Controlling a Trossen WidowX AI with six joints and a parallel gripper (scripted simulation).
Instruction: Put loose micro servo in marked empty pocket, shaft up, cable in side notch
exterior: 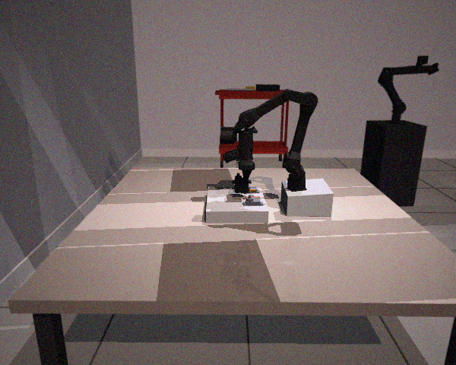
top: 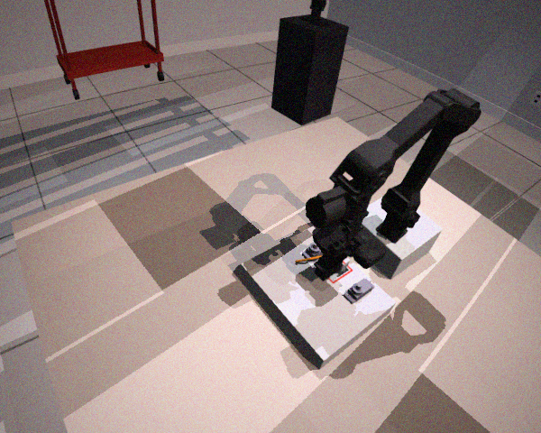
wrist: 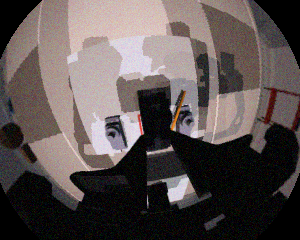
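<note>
Right now the white deck is 80 mm ahead of my gripper tip, 10 mm to the right of it and 100 mm below it.
</note>
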